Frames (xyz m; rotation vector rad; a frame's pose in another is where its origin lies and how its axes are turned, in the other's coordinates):
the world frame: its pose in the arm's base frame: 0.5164 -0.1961 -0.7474 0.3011 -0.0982 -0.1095
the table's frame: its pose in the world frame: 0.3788 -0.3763 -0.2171 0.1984 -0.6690 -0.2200
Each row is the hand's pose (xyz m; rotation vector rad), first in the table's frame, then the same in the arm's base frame.
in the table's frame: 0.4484 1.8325 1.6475 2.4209 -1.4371 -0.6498
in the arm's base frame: 0.3494 0.3213 1.2558 -1.9785 1.5933 0.0949
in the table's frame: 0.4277 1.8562 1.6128 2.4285 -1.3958 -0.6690
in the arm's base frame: 0.3653 0.3601 1.2350 -2.0127 1.5706 0.1024
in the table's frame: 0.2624 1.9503 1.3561 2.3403 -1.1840 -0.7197
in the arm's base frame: 0.4594 0.5868 1.0304 -2.2217 1.5679 0.1817
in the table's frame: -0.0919 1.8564 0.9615 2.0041 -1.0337 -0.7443
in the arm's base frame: 0.4906 0.7913 0.5331 -2.4362 1.7805 0.4356
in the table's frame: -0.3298 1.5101 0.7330 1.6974 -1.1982 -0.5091
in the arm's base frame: 0.4296 0.6873 0.0703 2.1237 -2.1276 -0.4324
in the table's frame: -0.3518 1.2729 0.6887 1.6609 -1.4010 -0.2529
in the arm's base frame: 0.4003 0.5153 -0.0979 1.9129 -2.4023 -0.2128
